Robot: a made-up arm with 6 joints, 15 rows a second.
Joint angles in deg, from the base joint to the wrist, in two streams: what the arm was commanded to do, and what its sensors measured. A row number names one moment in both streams.
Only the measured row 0 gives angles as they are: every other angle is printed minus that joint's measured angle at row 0.
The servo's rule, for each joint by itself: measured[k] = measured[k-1] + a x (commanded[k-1-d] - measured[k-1]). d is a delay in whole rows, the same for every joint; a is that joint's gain. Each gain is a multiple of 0.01, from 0.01 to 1. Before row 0 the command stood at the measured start. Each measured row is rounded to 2 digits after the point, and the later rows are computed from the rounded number. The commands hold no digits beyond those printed.
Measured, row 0:
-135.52 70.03 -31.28 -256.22 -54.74 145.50
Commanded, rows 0 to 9:
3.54 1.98 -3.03 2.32 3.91 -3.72
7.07 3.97 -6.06 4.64 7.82 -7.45
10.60 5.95 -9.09 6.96 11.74 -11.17
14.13 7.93 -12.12 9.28 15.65 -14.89
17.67 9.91 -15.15 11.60 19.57 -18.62
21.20 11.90 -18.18 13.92 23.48 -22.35
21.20 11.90 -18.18 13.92 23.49 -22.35
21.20 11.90 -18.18 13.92 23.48 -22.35
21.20 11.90 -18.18 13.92 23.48 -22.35
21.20 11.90 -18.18 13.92 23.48 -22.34
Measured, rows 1 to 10:
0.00 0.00 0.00 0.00 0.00 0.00
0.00 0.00 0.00 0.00 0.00 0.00
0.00 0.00 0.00 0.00 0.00 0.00
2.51 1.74 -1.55 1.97 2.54 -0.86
5.75 3.70 -3.85 4.24 5.97 -2.38
9.19 5.68 -6.52 6.55 9.72 -4.40
12.70 7.66 -9.38 8.87 13.57 -6.81
16.23 9.64 -12.32 11.19 17.47 -9.53
19.76 11.63 -15.31 13.51 21.38 -12.48
20.78 11.87 -16.77 13.86 22.75 -14.75
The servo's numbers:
d 3
a 0.71 0.88 0.51 0.85 0.65 0.23

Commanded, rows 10 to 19:
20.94 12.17 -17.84 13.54 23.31 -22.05
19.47 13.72 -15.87 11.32 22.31 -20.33
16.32 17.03 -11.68 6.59 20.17 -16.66
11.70 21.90 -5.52 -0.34 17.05 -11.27
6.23 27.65 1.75 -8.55 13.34 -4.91
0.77 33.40 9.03 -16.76 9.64 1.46
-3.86 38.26 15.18 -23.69 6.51 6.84
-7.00 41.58 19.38 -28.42 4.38 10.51
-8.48 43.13 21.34 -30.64 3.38 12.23
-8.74 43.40 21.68 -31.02 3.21 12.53
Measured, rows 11 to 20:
21.08 11.90 -17.49 13.91 23.22 -16.50
21.17 11.90 -17.84 13.92 23.39 -17.85
21.19 11.90 -18.01 13.92 23.45 -18.88
21.01 12.14 -17.92 13.60 23.36 -19.61
19.92 13.53 -16.87 11.66 22.68 -19.78
17.36 16.61 -14.22 7.35 21.05 -19.06
13.34 21.27 -9.78 0.81 18.45 -17.27
8.29 26.88 -3.90 -7.15 15.13 -14.43
2.95 32.62 2.69 -15.32 11.56 -10.78
-1.89 37.58 9.06 -22.43 8.28 -6.73

